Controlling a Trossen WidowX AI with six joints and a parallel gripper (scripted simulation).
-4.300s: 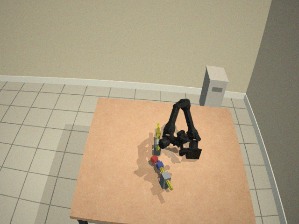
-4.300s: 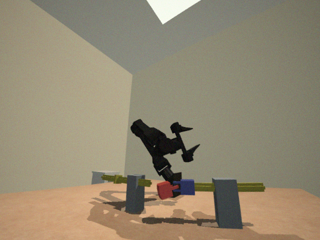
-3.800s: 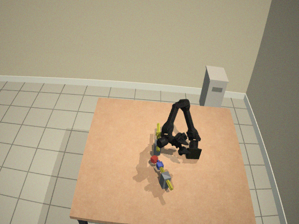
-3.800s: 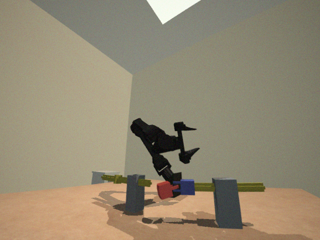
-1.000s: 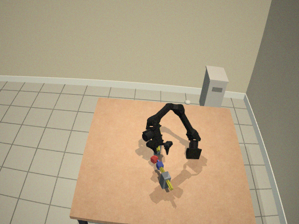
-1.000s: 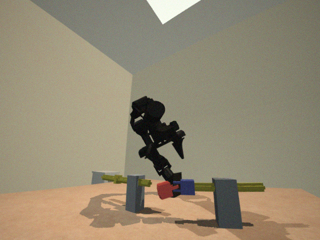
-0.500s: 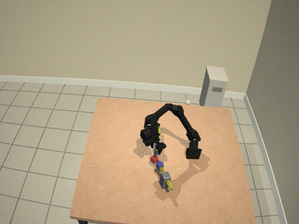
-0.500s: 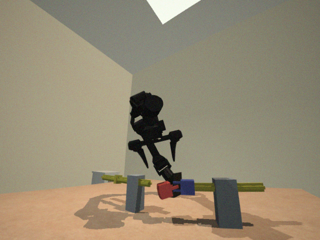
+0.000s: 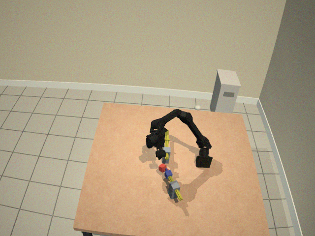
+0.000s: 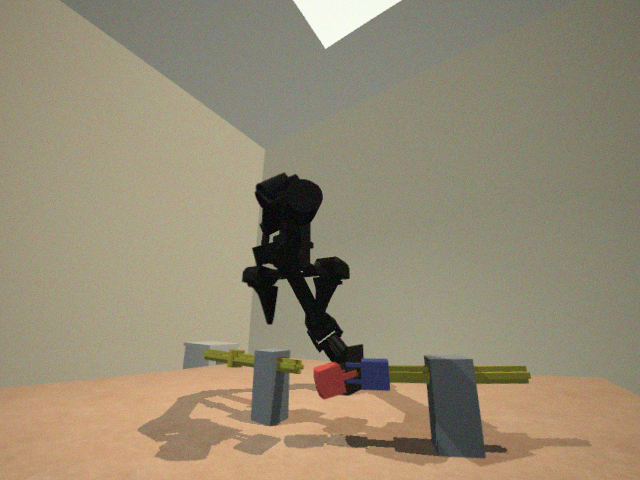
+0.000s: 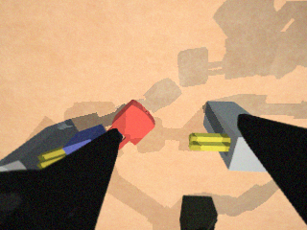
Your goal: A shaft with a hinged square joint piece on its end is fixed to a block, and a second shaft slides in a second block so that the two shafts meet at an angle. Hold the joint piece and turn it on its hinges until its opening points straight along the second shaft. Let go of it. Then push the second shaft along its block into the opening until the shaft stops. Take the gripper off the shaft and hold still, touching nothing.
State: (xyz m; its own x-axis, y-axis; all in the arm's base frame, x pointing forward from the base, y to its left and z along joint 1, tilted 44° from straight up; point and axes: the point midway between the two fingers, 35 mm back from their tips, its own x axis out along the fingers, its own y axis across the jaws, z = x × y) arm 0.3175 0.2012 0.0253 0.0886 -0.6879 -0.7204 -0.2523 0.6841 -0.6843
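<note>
My gripper tip is now 80 mm above the red joint piece, 50 mm to the right of it and 50 mm past it.
</note>
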